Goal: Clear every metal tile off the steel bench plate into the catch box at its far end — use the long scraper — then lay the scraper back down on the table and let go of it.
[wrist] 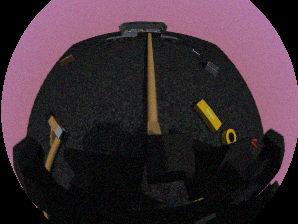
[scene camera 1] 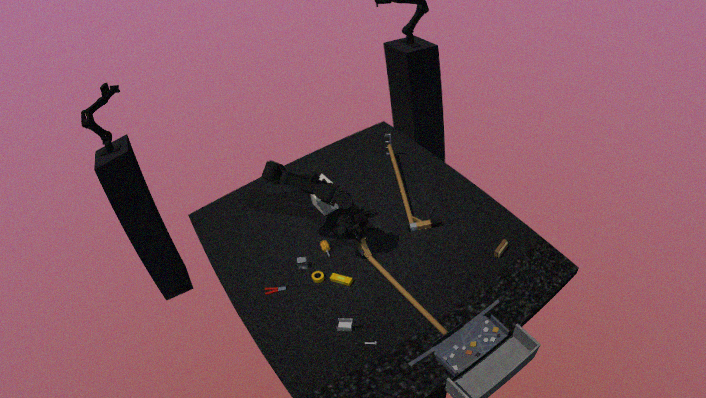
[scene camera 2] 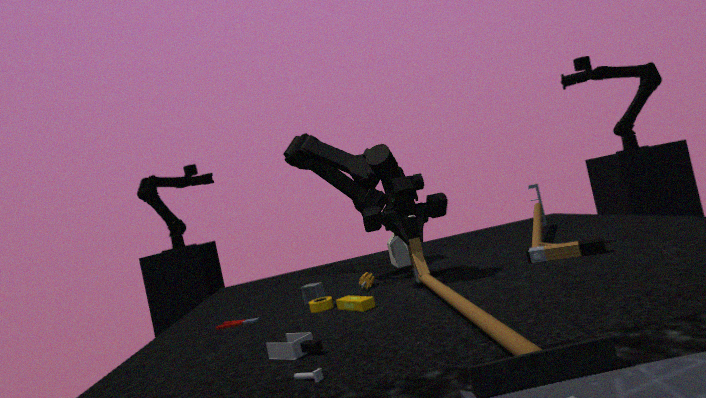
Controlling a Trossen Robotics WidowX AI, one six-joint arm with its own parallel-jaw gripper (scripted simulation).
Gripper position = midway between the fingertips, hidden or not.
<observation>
I see my gripper (scene camera 2: pixel 415 243) and a long scraper (scene camera 1: pixel 363 249).
The long scraper shows as well in the wrist view (wrist: pixel 169 158). My gripper shows as well in the wrist view (wrist: pixel 157 132).
</observation>
